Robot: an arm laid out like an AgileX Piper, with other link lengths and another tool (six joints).
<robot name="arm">
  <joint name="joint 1" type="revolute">
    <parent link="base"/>
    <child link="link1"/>
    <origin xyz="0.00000 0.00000 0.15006" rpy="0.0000 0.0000 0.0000"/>
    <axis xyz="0 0 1"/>
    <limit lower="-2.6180" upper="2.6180"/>
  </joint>
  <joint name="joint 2" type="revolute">
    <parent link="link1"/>
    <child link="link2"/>
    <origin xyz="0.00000 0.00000 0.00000" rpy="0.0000 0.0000 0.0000"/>
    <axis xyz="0 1 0"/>
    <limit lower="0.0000" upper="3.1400"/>
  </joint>
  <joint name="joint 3" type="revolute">
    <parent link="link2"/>
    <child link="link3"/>
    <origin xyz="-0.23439 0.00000 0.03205" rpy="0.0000 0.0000 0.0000"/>
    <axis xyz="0 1 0"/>
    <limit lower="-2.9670" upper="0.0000"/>
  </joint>
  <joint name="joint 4" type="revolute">
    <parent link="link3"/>
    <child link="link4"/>
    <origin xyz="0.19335 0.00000 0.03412" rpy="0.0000 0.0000 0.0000"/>
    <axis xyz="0.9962 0 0.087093"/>
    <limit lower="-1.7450" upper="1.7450"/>
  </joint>
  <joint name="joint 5" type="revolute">
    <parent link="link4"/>
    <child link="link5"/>
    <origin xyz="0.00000 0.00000 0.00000" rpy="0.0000 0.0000 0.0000"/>
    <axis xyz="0 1 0"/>
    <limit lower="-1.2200" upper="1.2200"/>
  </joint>
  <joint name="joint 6" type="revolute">
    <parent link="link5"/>
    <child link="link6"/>
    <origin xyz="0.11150 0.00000 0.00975" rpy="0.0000 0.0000 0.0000"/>
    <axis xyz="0.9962 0 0.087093"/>
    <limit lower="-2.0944" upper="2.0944"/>
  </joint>
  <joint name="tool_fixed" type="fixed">
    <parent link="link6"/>
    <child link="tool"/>
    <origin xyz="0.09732 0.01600 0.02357" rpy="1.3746 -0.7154 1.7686"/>
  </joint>
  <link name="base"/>
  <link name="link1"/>
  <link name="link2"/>
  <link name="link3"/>
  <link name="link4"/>
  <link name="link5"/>
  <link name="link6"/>
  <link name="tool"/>
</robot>
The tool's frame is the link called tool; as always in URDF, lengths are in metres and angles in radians.
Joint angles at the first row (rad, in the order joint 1, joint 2, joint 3, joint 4, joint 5, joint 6):
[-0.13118 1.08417 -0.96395 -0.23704 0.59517 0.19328]
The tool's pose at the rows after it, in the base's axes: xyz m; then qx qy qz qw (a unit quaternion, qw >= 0):
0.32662 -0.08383 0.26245 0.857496 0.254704 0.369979 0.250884
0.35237 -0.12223 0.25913 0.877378 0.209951 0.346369 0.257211
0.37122 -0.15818 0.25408 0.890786 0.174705 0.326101 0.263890
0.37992 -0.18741 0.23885 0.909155 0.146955 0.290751 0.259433
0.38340 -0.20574 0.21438 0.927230 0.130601 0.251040 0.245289
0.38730 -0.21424 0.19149 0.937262 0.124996 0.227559 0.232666
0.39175 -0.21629 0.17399 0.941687 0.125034 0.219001 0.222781
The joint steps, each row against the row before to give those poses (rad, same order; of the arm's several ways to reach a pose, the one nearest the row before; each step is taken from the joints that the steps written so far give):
[-0.07369 0.22534 -0.18781 -0.00834 0.05770 0.02497]
[-0.08150 0.17112 -0.17575 -0.00008 0.04216 0.01788]
[-0.06733 0.14646 -0.16377 -0.00071 0.04585 0.00607]
[-0.04903 0.13082 -0.14611 -0.00223 0.08450 0.00288]
[-0.02894 0.11220 -0.10024 -0.00092 0.07540 0.00000]
[-0.01282 0.07790 -0.04198 0.00185 0.01989 0.00048]
[-0.00367 0.04662 -0.00436 0.00740 -0.01625 -0.00001]

